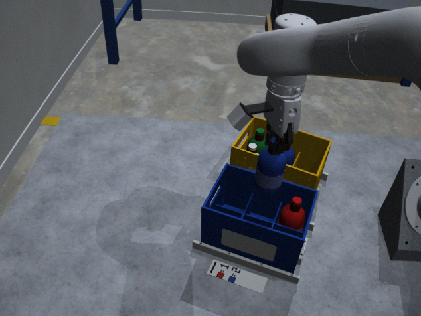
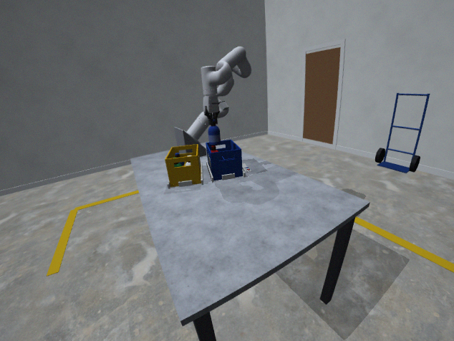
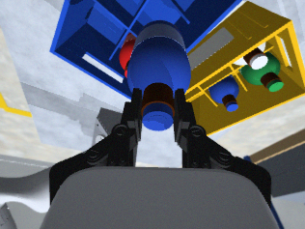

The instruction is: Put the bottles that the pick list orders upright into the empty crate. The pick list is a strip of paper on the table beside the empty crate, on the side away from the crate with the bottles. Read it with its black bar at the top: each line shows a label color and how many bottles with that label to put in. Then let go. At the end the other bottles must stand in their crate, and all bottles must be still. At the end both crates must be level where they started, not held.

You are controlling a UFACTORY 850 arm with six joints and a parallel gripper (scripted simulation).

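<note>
The blue crate lies 1 cm ahead of my hand, 4 cm to the left of it and 25 cm below it. Round my hand: white-capped bottle: 3 cm ahead, 19 cm to the right, 25 cm below; then yellow crate: 7 cm behind, 20 cm to the right, 25 cm below; then red-label bottle: 8 cm behind, 3 cm to the left, 25 cm below.
</note>
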